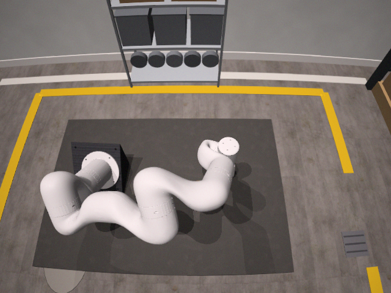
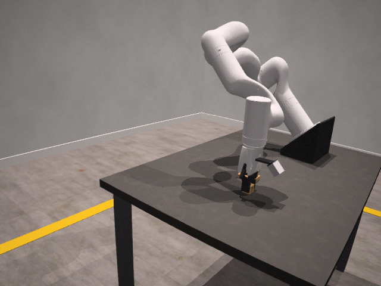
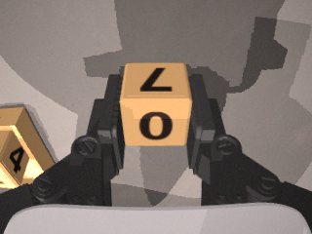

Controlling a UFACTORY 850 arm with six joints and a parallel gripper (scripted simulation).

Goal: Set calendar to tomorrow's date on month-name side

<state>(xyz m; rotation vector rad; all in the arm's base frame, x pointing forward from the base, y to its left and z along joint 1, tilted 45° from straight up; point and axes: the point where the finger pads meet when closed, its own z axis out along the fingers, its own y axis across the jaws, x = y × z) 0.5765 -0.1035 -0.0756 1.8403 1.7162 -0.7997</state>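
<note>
My hand is 110 mm past the wooden tray, 50 mm to the left of it and 20 mm above it. Round my hand: calendar cube (10 mm below).
</note>
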